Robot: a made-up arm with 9 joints. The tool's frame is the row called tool.
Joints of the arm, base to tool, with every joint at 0 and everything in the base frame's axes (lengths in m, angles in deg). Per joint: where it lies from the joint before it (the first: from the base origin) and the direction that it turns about. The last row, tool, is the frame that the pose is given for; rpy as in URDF.
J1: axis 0 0 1 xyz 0.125 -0.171 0.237
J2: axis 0 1 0 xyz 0.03 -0.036 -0.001
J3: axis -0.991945 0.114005 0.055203 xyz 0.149 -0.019 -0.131
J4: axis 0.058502 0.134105 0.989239 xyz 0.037 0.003 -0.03
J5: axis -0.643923 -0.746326 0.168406 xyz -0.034 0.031 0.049
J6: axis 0 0 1 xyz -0.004 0.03 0.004
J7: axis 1 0 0 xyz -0.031 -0.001 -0.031
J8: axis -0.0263 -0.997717 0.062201 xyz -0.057 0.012 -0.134
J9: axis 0 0 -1 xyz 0.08 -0.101 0.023
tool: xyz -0.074 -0.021 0.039 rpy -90 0 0
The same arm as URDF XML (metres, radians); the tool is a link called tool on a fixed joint. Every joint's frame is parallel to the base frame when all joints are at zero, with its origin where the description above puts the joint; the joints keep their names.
<robot name="arm">
  <joint name="J1" type="continuous">
    <parent link="base"/>
    <child link="link1"/>
    <origin xyz="0.1250 -0.1710 0.2370" rpy="0.0000 0.0000 0.0000"/>
    <axis xyz="0 0 1"/>
  </joint>
  <joint name="J2" type="continuous">
    <parent link="link1"/>
    <child link="link2"/>
    <origin xyz="0.0300 -0.0360 -0.0010" rpy="0.0000 0.0000 0.0000"/>
    <axis xyz="0 1 0"/>
  </joint>
  <joint name="J3" type="continuous">
    <parent link="link2"/>
    <child link="link3"/>
    <origin xyz="0.1490 -0.0190 -0.1310" rpy="0.0000 0.0000 0.0000"/>
    <axis xyz="-0.991945 0.114005 0.055203"/>
  </joint>
  <joint name="J4" type="continuous">
    <parent link="link3"/>
    <child link="link4"/>
    <origin xyz="0.0370 0.0030 -0.0300" rpy="0.0000 0.0000 0.0000"/>
    <axis xyz="0.058502 0.134105 0.989239"/>
  </joint>
  <joint name="J5" type="continuous">
    <parent link="link4"/>
    <child link="link5"/>
    <origin xyz="-0.0340 0.0310 0.0490" rpy="0.0000 0.0000 0.0000"/>
    <axis xyz="-0.643923 -0.746326 0.168406"/>
  </joint>
  <joint name="J6" type="continuous">
    <parent link="link5"/>
    <child link="link6"/>
    <origin xyz="-0.0040 0.0300 0.0040" rpy="0.0000 0.0000 0.0000"/>
    <axis xyz="0 0 1"/>
  </joint>
  <joint name="J7" type="continuous">
    <parent link="link6"/>
    <child link="link7"/>
    <origin xyz="-0.0310 -0.0010 -0.0310" rpy="0.0000 0.0000 0.0000"/>
    <axis xyz="1 0 0"/>
  </joint>
  <joint name="J8" type="continuous">
    <parent link="link7"/>
    <child link="link8"/>
    <origin xyz="-0.0570 0.0120 -0.1340" rpy="0.0000 0.0000 0.0000"/>
    <axis xyz="-0.0263 -0.997717 0.062201"/>
  </joint>
  <joint name="J9" type="continuous">
    <parent link="link8"/>
    <child link="link9"/>
    <origin xyz="0.0800 -0.1010 0.0230" rpy="0.0000 0.0000 0.0000"/>
    <axis xyz="0 0 -1"/>
  </joint>
  <joint name="tool_fixed" type="fixed">
    <parent link="link9"/>
    <child link="tool"/>
    <origin xyz="-0.0740 -0.0210 0.0390" rpy="-1.5708 0.0000 0.0000"/>
  </joint>
  <link name="base"/>
  <link name="link1"/>
  <link name="link2"/>
  <link name="link3"/>
  <link name="link4"/>
  <link name="link5"/>
  <link name="link6"/>
  <link name="link7"/>
  <link name="link8"/>
  <link name="link9"/>
  <link name="tool"/>
</robot>

